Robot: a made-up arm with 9 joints. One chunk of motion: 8 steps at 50 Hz.
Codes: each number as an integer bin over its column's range. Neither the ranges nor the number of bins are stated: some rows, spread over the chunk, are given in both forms.
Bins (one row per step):
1: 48 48 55 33 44 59
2: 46 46 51 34 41 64
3: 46 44 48 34 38 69
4: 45 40 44 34 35 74
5: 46 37 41 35 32 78
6: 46 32 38 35 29 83
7: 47 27 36 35 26 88
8: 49 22 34 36 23 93
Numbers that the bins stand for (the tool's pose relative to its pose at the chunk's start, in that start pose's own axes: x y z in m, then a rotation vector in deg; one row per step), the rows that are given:
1: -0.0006 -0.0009 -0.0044 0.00 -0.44 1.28
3: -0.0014 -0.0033 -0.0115 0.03 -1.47 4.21
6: -0.0014 -0.0106 -0.0216 0.06 -3.02 8.31
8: -0.0002 -0.0167 -0.0257 0.09 -4.05 11.24
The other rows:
2: -0.0014 -0.0021 -0.0085 0.03 -0.96 2.75
4: -0.0018 -0.0058 -0.0156 0.03 -1.99 5.68
5: -0.0014 -0.0076 -0.0186 0.06 -2.51 6.85
7: -0.0010 -0.0136 -0.0236 0.06 -3.54 9.78

